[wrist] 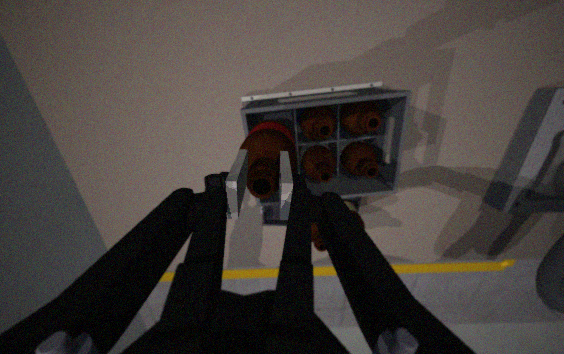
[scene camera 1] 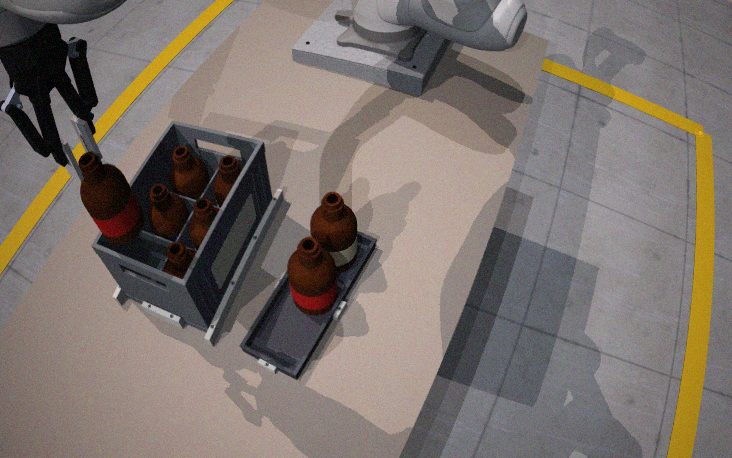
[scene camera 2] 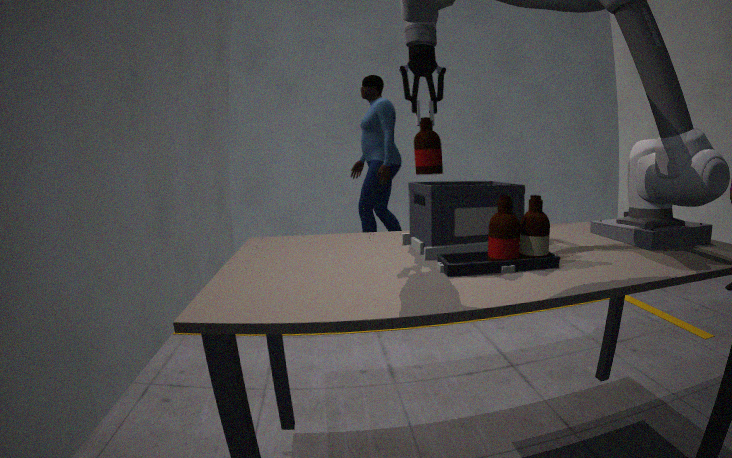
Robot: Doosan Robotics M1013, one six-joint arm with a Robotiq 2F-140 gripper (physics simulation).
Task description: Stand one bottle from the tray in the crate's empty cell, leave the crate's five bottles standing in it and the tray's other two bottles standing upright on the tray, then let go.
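Frame: origin at the arm's base, x back, y right, z up, level; centimetres.
Seen in the pictures: gripper, fingertip midpoint: (wrist: 263, 164) (scene camera 1: 85, 165) (scene camera 2: 425, 125); arm's base, origin of the base link: (scene camera 1: 387, 32) (scene camera 2: 649, 224).
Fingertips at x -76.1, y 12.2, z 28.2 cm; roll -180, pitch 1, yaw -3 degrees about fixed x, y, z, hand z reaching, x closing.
Observation:
Pixels of each thing's top centre, then the offset from my fingertips to it. Level surfaces: height alone.
- brown red-label bottle, middle of its top: (wrist: 264, 187) (scene camera 1: 87, 157) (scene camera 2: 426, 117) dx +0.1, dy -1.5, dz +2.1 cm
- grey crate, middle of its top: (scene camera 1: 175, 192) (wrist: 325, 155) (scene camera 2: 466, 183) dx +10.0, dy -4.5, dz -15.8 cm
- white-label bottle, middle of its top: (scene camera 1: 332, 198) (scene camera 2: 535, 195) dx +20.1, dy -26.9, dz -17.4 cm
- tray, middle of its top: (scene camera 1: 309, 291) (scene camera 2: 500, 255) (wrist: 310, 212) dx +10.9, dy -26.9, dz -30.8 cm
- table, its level: dz -33.4 cm
My gripper (scene camera 1: 89, 162) (scene camera 2: 425, 121) (wrist: 263, 164) is shut on the neck of a brown red-label bottle (scene camera 1: 110, 194) (scene camera 2: 428, 153) (wrist: 267, 145). It hangs upright, its base above the rim of the grey crate (scene camera 1: 156, 291) (scene camera 2: 439, 216) (wrist: 397, 142), over its end away from the robot base. Several brown bottles stand in the crate; the held bottle and finger hide part of that end in the wrist view. A red-label bottle (scene camera 1: 313, 275) (scene camera 2: 503, 232) and a white-label bottle (scene camera 1: 333, 226) (scene camera 2: 535, 226) stand upright on the tray (scene camera 1: 286, 334) (scene camera 2: 469, 267).
Pale brackets (scene camera 1: 234, 280) run along the crate's foot on the table (scene camera 1: 410, 302) (scene camera 2: 323, 280). The tray lies beside the crate. The robot's base plate (scene camera 1: 350, 64) (scene camera 2: 647, 232) stands at the table's other end. A person (scene camera 2: 380, 135) in a blue top is behind the table.

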